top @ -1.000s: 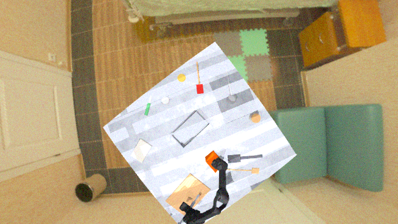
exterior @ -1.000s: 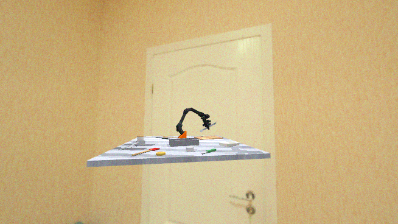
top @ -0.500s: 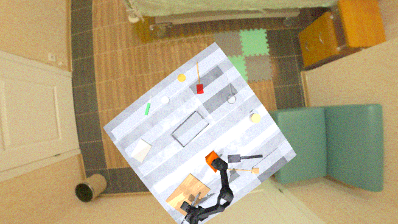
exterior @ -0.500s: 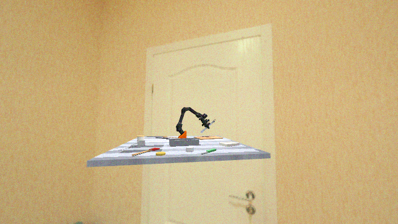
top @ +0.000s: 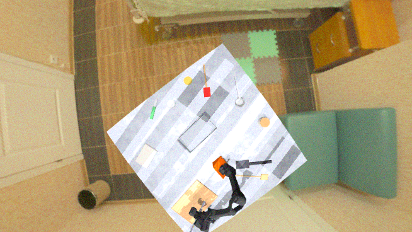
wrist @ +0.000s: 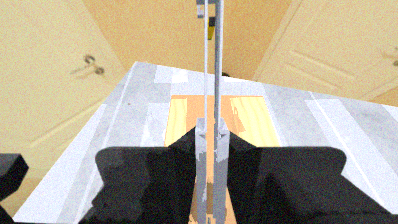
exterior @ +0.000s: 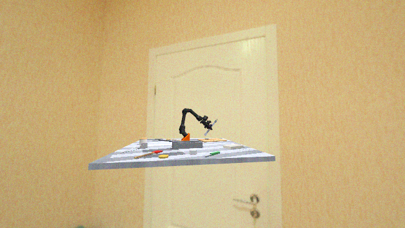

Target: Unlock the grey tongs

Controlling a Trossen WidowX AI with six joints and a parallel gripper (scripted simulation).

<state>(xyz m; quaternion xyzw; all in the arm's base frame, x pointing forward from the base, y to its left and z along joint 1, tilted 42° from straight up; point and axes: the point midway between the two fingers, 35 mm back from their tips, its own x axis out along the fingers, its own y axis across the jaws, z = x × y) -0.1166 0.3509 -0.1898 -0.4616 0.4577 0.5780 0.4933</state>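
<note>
The wooden board is 4 cm ahead of my gripper tip, 2 cm to the right of it and 15 cm below it. Also, from my gripper tip: black spatula (4 cm behind, 62 cm to the right, 15 cm below); then grey roasting tin (47 cm ahead, 46 cm to the right, 13 cm below); then white block (63 cm ahead, 14 cm below).
</note>
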